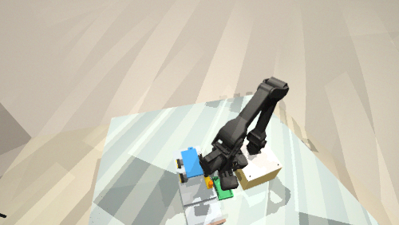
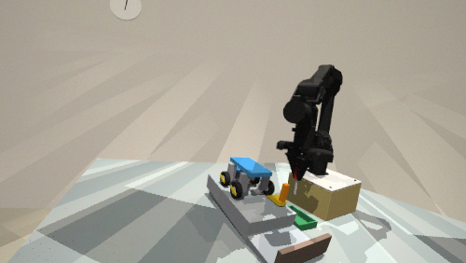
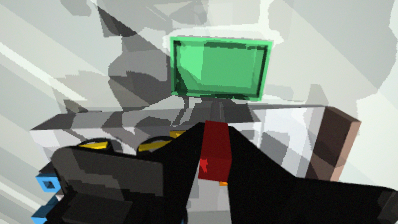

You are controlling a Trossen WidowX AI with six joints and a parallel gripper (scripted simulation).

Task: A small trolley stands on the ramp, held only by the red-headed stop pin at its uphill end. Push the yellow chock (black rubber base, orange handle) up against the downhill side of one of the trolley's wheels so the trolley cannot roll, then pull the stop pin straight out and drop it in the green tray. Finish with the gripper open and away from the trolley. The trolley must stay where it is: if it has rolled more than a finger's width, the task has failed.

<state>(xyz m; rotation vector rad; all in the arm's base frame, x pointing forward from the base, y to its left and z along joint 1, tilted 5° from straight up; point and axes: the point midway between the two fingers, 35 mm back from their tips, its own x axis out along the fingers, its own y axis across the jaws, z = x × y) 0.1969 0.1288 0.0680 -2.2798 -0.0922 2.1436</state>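
Right now my gripper tip is 140 mm above the green tray and 20 mm past it. The rest, counted from my gripper tip: blue-topped trolley: 120 mm ahead, 80 mm to the right, 20 mm below; then red-headed stop pin: right at my gripper tip; then yellow chock: 50 mm below, 50 mm ahead, 10 mm to the right.
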